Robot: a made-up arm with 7 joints.
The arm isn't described. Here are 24 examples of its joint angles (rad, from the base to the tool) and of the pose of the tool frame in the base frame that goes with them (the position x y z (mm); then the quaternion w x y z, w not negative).
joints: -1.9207 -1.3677 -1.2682 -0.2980 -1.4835 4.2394 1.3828
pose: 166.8 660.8 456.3 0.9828 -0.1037 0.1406 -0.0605
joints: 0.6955 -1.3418 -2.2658 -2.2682 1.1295 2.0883 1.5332
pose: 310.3 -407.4 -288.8 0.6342 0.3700 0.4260 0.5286
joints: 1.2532 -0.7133 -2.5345 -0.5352 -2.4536 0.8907 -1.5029
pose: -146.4 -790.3 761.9 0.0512 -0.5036 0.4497 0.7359
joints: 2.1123 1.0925 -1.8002 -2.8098 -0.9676 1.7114 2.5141
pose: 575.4 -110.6 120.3 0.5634 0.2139 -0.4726 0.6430
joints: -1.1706 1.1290 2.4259 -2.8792 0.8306 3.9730 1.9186
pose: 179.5 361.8 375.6 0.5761 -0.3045 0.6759 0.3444
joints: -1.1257 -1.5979 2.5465 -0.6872 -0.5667 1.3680 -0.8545
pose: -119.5 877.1 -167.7 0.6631 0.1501 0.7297 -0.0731
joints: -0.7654 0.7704 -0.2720 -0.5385 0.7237 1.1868 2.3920
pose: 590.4 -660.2 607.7 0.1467 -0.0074 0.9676 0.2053
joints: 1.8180 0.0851 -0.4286 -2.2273 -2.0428 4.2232 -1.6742
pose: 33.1 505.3 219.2 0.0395 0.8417 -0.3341 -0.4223
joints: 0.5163 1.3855 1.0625 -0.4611 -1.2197 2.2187 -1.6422
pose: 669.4 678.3 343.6 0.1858 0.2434 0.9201 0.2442
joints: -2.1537 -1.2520 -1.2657 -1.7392 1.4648 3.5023 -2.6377
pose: -395.8 559.4 378.2 0.6572 -0.1899 -0.7136 -0.1509
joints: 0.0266 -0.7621 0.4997 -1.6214 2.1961 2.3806 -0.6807
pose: 318.2 301.2 908.5 0.7668 -0.4253 -0.2318 -0.4212
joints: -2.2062 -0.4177 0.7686 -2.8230 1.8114 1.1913 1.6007
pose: 26.8 -532.8 -19.5 0.6572 0.2533 0.5973 0.3835
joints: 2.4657 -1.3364 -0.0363 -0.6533 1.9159 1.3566 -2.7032
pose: 589.7 -489.4 833.3 0.2118 0.6572 0.4884 -0.5336
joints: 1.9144 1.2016 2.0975 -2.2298 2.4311 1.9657 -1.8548
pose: -501.2 -430.2 477.0 0.3089 -0.1246 -0.1129 0.9361
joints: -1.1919 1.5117 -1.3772 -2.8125 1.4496 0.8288 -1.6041
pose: -490.4 193.1 35.0 0.2638 -0.2834 0.8550 -0.3451
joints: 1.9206 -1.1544 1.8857 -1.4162 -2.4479 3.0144 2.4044
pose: -423.6 -617.4 100.8 0.6524 0.5837 -0.4587 -0.1528
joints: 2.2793 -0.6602 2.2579 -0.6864 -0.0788 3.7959 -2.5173
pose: 257.8 -548.2 745.5 0.7774 0.0919 0.3394 -0.5216
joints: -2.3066 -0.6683 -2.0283 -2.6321 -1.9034 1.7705 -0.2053
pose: -388.8 299.2 -164.2 0.3809 -0.2347 0.8721 0.1980
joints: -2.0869 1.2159 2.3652 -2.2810 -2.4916 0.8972 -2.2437
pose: 590.7 -71.7 658.5 0.3308 0.4790 0.5439 -0.6044
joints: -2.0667 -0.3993 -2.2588 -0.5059 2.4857 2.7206 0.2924
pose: 69.6 627.1 853.5 0.6399 -0.1718 0.1123 0.7405
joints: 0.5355 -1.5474 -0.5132 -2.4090 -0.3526 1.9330 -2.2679
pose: 327.4 -178.8 826.7 0.3347 0.3047 0.8230 0.3433
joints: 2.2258 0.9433 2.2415 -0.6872 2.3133 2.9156 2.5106
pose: -614.3 125.6 815.7 0.9627 -0.0933 -0.2520 0.0323
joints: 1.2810 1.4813 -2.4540 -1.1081 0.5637 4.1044 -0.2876
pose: 386.5 492.2 627.3 0.4156 -0.2182 0.4440 0.7633
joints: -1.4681 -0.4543 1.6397 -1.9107 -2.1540 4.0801 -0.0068
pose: 523.7 218.6 320.2 0.1435 0.1085 0.9584 0.2217
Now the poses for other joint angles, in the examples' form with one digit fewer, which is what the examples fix.
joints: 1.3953 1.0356 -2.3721 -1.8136 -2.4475 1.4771 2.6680
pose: 527 -228 833 0.599 -0.280 0.084 0.745
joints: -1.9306 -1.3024 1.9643 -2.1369 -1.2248 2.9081 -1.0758
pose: 604 -65 -127 0.408 0.087 0.786 -0.457
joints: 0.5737 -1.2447 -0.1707 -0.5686 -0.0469 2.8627 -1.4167
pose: -645 -450 700 0.457 -0.035 -0.210 0.864
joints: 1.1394 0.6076 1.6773 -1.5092 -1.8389 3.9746 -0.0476
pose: -454 304 612 0.709 0.477 -0.335 -0.397
